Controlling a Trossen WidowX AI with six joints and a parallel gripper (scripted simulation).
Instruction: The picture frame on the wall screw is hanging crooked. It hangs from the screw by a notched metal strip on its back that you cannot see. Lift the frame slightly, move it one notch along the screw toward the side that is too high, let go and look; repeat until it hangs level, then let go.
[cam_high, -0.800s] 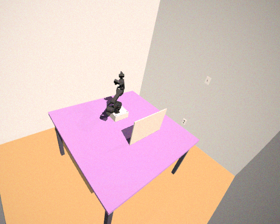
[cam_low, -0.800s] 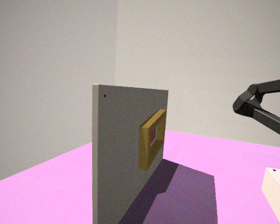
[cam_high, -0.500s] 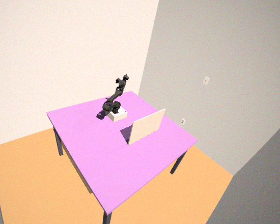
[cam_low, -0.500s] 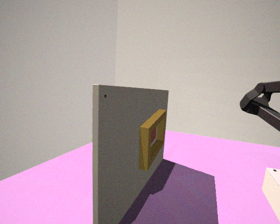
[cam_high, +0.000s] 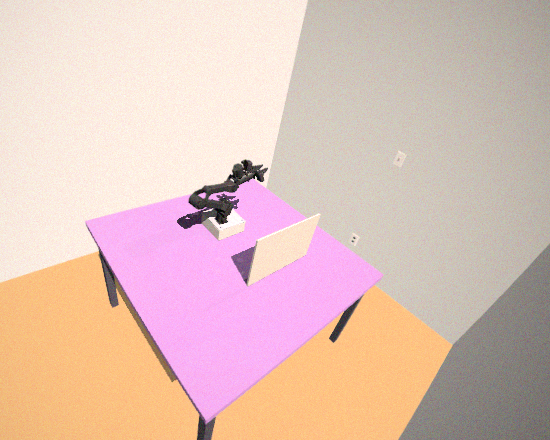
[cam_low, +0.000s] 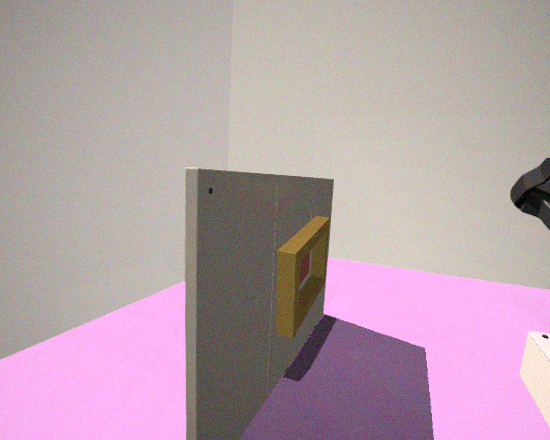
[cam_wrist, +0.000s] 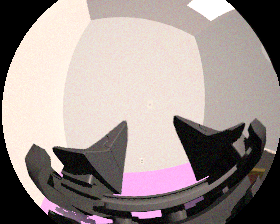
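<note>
My gripper tip is 420 mm short of the yellow picture frame, 170 mm to the left of it and 240 mm above it. Round my gripper tip: upright wall panel (430 mm ahead, 160 mm to the right, 260 mm below).
</note>
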